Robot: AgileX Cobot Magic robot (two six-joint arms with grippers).
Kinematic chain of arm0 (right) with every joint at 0, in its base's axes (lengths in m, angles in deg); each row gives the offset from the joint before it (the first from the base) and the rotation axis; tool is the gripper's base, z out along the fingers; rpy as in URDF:
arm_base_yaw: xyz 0 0 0.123 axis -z
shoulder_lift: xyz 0 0 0 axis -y
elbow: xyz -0.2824 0 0.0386 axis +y
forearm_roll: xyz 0.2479 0 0.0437 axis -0.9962 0 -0.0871
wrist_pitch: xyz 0 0 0 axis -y
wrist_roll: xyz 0.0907 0 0.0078 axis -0.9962 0 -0.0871
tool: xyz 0 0 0 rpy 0 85 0
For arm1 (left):
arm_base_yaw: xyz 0 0 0.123 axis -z
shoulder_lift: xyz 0 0 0 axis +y
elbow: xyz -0.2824 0 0.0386 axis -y
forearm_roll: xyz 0.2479 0 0.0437 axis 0.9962 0 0.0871
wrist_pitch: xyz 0 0 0 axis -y
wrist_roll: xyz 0.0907 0 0.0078 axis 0.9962 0 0.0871
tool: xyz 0 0 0 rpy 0 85 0
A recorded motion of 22 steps. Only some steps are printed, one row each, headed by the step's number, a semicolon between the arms.
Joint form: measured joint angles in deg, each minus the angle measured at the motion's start. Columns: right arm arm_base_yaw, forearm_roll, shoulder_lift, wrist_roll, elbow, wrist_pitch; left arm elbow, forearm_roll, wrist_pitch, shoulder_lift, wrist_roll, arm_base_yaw.
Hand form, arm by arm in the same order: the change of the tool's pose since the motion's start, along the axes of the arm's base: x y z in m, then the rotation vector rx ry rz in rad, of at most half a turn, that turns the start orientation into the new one. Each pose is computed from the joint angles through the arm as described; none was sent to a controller.
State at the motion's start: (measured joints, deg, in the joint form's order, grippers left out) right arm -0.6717 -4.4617 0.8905 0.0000 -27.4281 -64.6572; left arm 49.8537 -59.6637 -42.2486 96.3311 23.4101 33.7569
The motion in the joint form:
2: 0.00 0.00 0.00 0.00 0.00 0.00; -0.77 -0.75 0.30 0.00 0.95 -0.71
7: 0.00 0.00 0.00 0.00 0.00 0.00; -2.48 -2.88 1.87 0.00 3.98 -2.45
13: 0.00 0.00 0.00 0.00 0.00 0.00; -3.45 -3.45 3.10 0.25 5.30 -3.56
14: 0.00 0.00 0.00 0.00 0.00 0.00; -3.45 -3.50 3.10 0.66 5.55 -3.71
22: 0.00 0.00 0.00 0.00 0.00 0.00; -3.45 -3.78 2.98 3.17 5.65 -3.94
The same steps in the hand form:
2: 0.0000 0.0000 0.0000 0.0000 0.0000 0.0000; 0.0008 0.0038 -0.0027 -0.0004 0.0017 0.0122
7: 0.0000 0.0000 0.0000 0.0000 0.0000 0.0000; 0.0043 0.0130 -0.0085 -0.0019 -0.0137 0.0462
13: 0.0000 0.0000 0.0000 0.0000 0.0000 0.0000; 0.0070 0.0193 -0.0137 0.0094 -0.0227 0.0688
14: 0.0000 0.0000 0.0000 0.0000 0.0000 0.0000; 0.0078 0.0197 -0.0157 0.0126 -0.0192 0.0687
22: 0.0000 0.0000 0.0000 0.0000 0.0000 0.0000; 0.0099 0.0196 -0.0285 0.0323 0.0202 0.0732

